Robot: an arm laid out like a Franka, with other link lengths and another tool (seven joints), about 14 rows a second.
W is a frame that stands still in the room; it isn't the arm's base.
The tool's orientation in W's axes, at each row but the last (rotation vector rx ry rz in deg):
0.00 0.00 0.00
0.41 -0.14 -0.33
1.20 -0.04 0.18
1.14 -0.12 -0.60
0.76 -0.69 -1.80
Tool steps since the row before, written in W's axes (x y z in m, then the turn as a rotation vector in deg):
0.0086 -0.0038 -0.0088 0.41 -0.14 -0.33
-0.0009 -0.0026 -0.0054 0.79 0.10 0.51
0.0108 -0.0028 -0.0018 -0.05 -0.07 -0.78
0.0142 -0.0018 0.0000 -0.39 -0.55 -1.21
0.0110 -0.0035 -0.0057 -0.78 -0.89 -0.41
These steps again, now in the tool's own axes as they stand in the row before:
0.0086 -0.0038 -0.0088 0.41 -0.14 -0.33
-0.0009 -0.0026 -0.0054 0.79 0.11 0.51
0.0108 -0.0029 -0.0017 -0.05 -0.09 -0.78
0.0142 -0.0017 0.0000 -0.39 -0.58 -1.20
0.0110 -0.0032 -0.0058 -0.76 -0.92 -0.39

